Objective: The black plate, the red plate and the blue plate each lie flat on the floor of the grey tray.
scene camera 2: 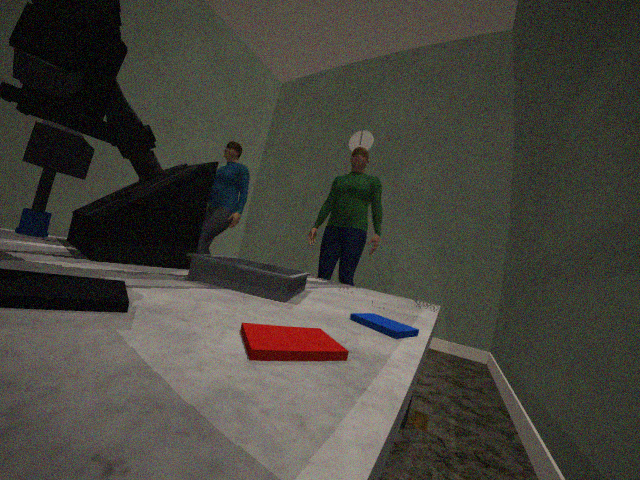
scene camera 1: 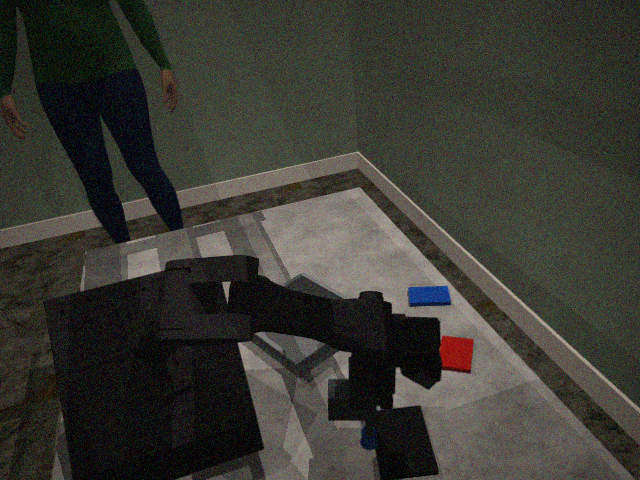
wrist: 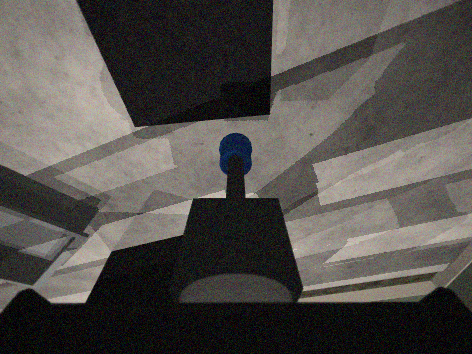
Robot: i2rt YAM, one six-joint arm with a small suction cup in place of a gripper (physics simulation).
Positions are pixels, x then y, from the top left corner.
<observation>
My suction cup shows in scene camera 2, in scene camera 1 (367, 442) and in the wrist view. A blue plate shows in scene camera 2 and in scene camera 1; in the wrist view it is out of frame. A black plate shows in scene camera 2 (33, 290), in scene camera 1 (403, 439) and in the wrist view (168, 69). The same spot on the blue plate: (scene camera 1: 435, 295) is (scene camera 2: 389, 324). One and the same spot on my suction cup: (wrist: 235, 142) is (scene camera 2: 31, 222).
</observation>
